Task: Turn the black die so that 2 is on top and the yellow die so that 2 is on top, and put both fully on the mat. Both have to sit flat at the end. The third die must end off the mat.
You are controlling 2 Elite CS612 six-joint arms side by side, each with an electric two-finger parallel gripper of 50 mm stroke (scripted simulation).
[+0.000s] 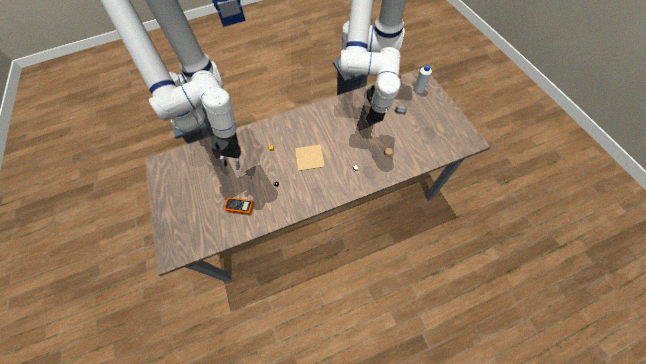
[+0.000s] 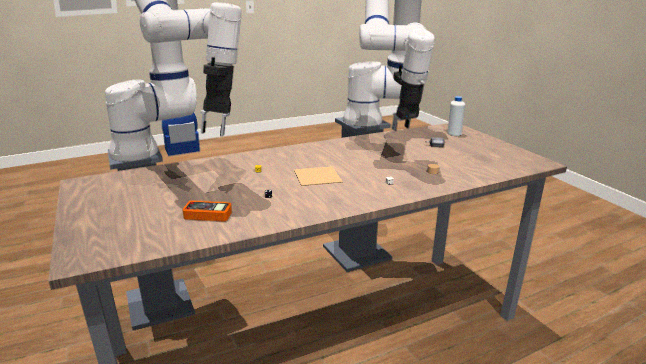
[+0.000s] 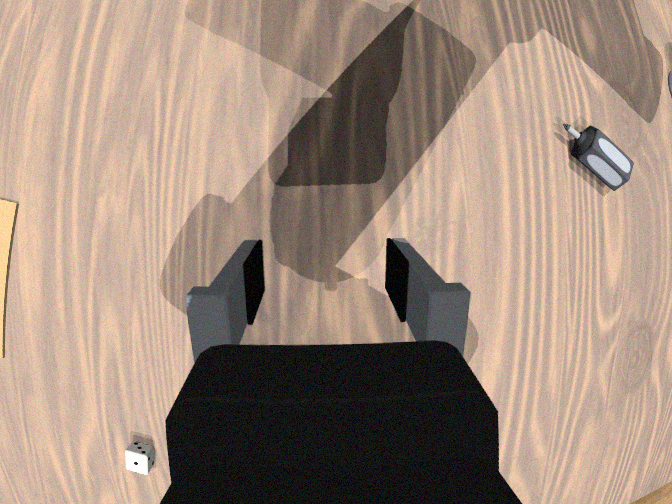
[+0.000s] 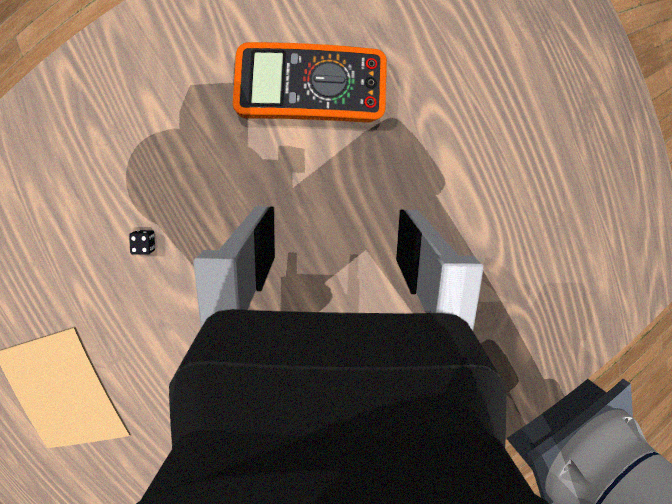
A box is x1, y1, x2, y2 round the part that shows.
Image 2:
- my left gripper: [391, 86, 422, 130]
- my right gripper: [201, 74, 232, 136]
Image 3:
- my left gripper: [160, 238, 521, 503]
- dark grey object: [563, 123, 633, 190]
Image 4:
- my right gripper: [136, 206, 548, 503]
